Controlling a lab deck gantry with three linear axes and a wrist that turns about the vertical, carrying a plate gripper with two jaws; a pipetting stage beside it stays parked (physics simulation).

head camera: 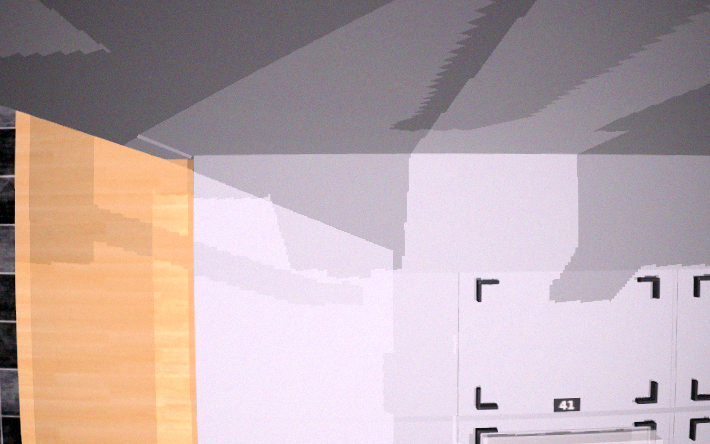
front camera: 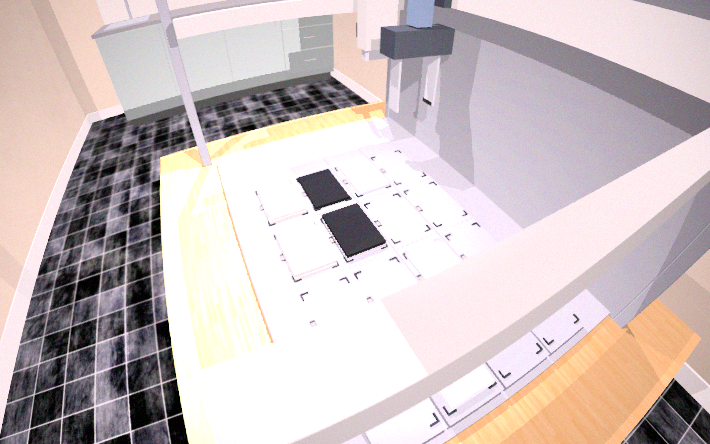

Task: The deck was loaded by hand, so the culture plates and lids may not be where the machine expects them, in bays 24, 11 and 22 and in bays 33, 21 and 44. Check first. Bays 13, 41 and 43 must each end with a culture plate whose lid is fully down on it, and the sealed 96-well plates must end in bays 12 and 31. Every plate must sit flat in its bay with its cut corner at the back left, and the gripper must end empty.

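Frame: origin at the robot's base, x ahead, y left, z up, level; millimetres.
Where they show: gripper, fingertip midpoint: point(front camera: 411, 106); robot's base, link origin: point(front camera: 256, 192).
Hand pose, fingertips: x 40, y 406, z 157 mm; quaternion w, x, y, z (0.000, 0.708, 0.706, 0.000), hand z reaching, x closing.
Each offset is from my fingertips to the top centre of the thing. "pt": to the spot under its first point.
My gripper point(front camera: 411, 106) hangs high over the back of the deck in the front view, jaws apart with nothing between them; it does not show in the head view. Bay 41 {pt dy -41, dx +22, dz -157 mm} point(head camera: 565, 340) holds no plate. A pale, clear-edged plate {dy -149, dx +24, dz -143 mm} point(front camera: 363, 175) point(head camera: 565, 438) is in the neighbouring bay, cut off in the head view. Two black-topped plates {dy -256, dx +24, dz -149 mm} point(front camera: 323, 188) {dy -256, dx +188, dz -140 mm} point(front camera: 353, 230) lie side by side. Beside them are two pale plates {dy -363, dx +24, dz -143 mm} point(front camera: 282, 203) {dy -363, dx +188, dz -143 mm} point(front camera: 307, 252). Another pale plate {dy -256, dx +516, dz -128 mm} point(front camera: 469, 386) shows below the crossbar. Glare hides lids, wells and cut corners.
A wide pale crossbar point(front camera: 523, 272) hides part of the deck in the front view. A pale stage block point(front camera: 370, 26) hangs beside the gripper's dark housing point(front camera: 417, 41). A grey wall panel point(front camera: 549, 115) point(head camera: 314, 120) stands along the back. A thin post point(front camera: 185, 99) rises at the left.
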